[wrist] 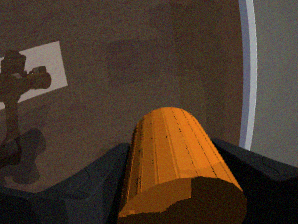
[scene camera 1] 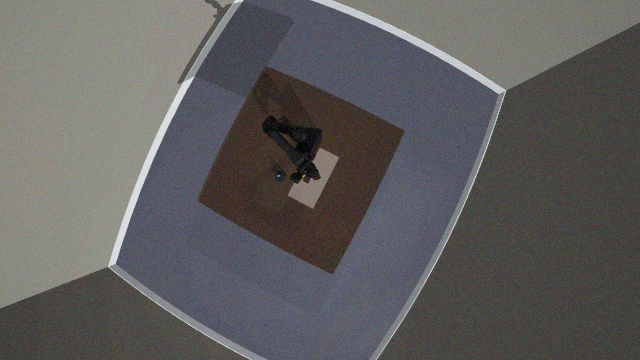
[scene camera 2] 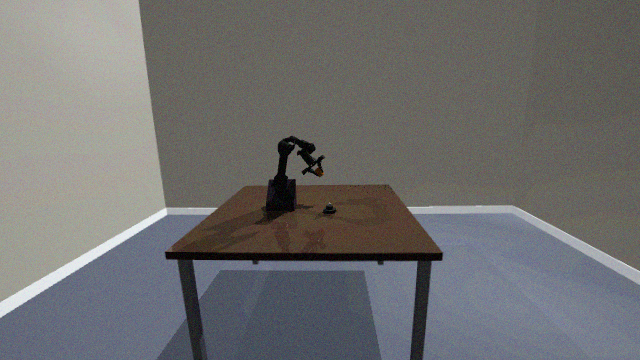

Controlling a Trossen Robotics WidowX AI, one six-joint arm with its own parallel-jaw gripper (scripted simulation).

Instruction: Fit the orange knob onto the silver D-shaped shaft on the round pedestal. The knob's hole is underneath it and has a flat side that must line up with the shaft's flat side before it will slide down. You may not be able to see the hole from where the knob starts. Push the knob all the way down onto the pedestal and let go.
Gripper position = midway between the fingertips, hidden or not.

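Note:
In my gripper (wrist: pixel 169 149) I hold an orange knob (wrist: pixel 172 164).

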